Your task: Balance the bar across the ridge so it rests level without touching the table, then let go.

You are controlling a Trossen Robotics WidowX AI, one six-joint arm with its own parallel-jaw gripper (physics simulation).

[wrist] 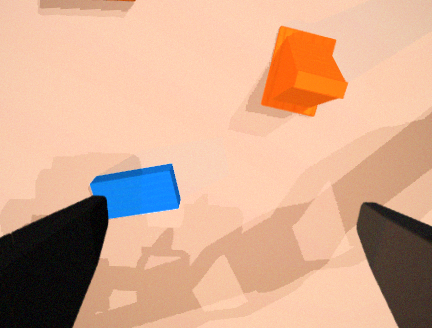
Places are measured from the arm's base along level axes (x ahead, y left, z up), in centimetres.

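Where they show: gripper, fingertip midpoint: [235,213].
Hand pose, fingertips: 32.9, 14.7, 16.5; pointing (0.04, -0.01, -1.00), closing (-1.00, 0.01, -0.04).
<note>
Things, the pixels of their top centre, and the offset from my fingertips, as dx, dy, dz. "spot": a spot on its surface instead. Level surfaces: height alone.
- orange ridge piece at a spot on its surface: [312,60] spot: -5.1, -4.0, -12.5
- blue block at its top centre: [134,196] +7.1, +7.1, -14.9
- pale table top at its surface level: dz -16.5
An orange ridge piece [312,60] stands on the table at the upper right of the wrist view, with a flat base and a raised narrow top; nothing lies across it. A blue block [142,192] lies flat at the lower left, partly hidden by the left fingertip. A thin orange edge of another object [120,0] shows at the top left; the rest is cut off. The frame does not settle which block is the bar. My gripper [235,213] is open and empty, above the table, with the blue block near its left finger and the ridge piece farther up the view.
The pale table top [190,75] runs under all the objects. Shadows of the arm and gripper fall across its lower part and right side.
</note>
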